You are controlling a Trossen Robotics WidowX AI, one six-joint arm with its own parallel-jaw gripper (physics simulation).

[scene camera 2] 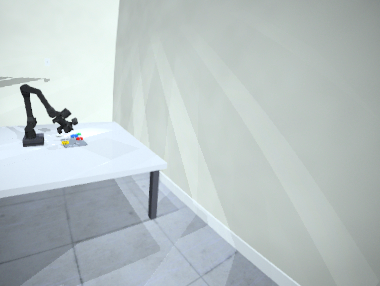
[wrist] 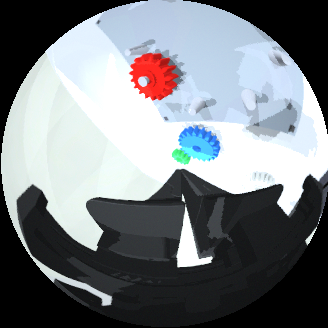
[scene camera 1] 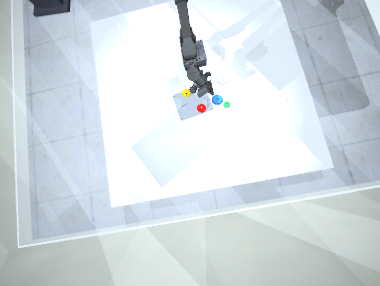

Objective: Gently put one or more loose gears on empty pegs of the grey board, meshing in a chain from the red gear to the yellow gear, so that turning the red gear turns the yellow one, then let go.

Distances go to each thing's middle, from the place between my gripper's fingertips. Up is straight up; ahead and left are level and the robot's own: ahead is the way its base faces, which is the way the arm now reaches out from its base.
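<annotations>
Blue gear (wrist: 198, 143): my gripper 3 cm to the right of it, 6 cm above. Grey board (wrist: 215, 63): 12 cm to the right of my hand, 1 cm ahead, 7 cm below. Red gear (wrist: 160, 84): 7 cm to the right of my hand, 5 cm ahead, 6 cm below.
</annotations>
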